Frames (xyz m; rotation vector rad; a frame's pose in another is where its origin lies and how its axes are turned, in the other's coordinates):
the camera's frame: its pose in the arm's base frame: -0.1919 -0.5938 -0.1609 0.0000 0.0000 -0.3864
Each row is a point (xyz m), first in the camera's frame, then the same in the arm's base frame.
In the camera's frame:
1: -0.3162 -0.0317 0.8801
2: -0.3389 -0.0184 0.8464
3: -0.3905 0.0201 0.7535
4: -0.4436 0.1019 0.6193
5: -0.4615 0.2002 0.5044
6: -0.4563 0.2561 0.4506
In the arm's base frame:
1: -0.4967 -0.5040 0.7192
2: -0.5127 -0.4831 0.6855
3: -0.5460 -0.4280 0.5926
4: -0.5644 -0.3322 0.4584
5: -0.5439 -0.2344 0.3435
6: -0.5180 -0.1846 0.2897

